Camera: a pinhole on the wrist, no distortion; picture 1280 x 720 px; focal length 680.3 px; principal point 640.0 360.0 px. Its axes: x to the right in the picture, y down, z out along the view. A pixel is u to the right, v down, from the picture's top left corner.
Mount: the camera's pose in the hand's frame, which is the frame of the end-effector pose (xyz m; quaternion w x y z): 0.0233 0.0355 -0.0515 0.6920 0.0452 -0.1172 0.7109
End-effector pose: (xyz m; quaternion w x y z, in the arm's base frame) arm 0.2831 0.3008 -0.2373 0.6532 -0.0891 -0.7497 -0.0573
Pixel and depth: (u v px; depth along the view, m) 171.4 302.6 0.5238
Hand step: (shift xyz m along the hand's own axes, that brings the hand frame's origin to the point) 0.0297 -0.4350 0.3787
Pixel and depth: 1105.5 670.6 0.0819
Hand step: -0.0240 0.0707 0.0366
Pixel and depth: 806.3 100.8 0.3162
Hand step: 0.1092 0.0400 0.2848
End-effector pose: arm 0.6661 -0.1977 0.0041 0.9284 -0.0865 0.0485 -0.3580
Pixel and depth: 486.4 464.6 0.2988
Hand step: -0.0491 -0.0993 0.2178
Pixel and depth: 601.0 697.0 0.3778
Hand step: -0.1990 -0.0749 0.2900
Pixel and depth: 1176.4 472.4 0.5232
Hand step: -0.1297 0.3158 0.5396
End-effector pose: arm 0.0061 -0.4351 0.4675 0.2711 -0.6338 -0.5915 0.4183
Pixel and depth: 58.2 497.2 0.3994
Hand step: -0.0829 -0.3897 0.2496
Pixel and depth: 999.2 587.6 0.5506
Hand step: -0.2249 0.1895 0.5284
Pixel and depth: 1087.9 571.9 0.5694
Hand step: -0.2232 0.2672 0.5664
